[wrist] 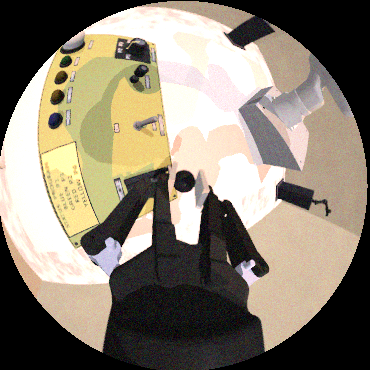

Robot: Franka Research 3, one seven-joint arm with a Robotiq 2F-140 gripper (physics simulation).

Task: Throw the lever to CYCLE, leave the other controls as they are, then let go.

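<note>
The yellow-green control panel (95, 135) fills the left of the wrist view. The lever's round black knob (184, 181) shows near the panel's lower right corner. My gripper (185, 173) is shut on this knob, with one pale fingertip pad on each side. The lever's dark base plate (142, 180) is partly covered by the left finger, and its shaft is hidden. A small white label (118, 189) beside the base plate is too blurred to read here. The lever's exact setting cannot be told.
On the panel are a silver toggle switch (145, 123), a black double knob (141, 71), a rotary selector (137, 46), a blue button (55, 120) and other round buttons. A grey angular fixture (267, 135) and a black box with a crank (295, 194) stand right.
</note>
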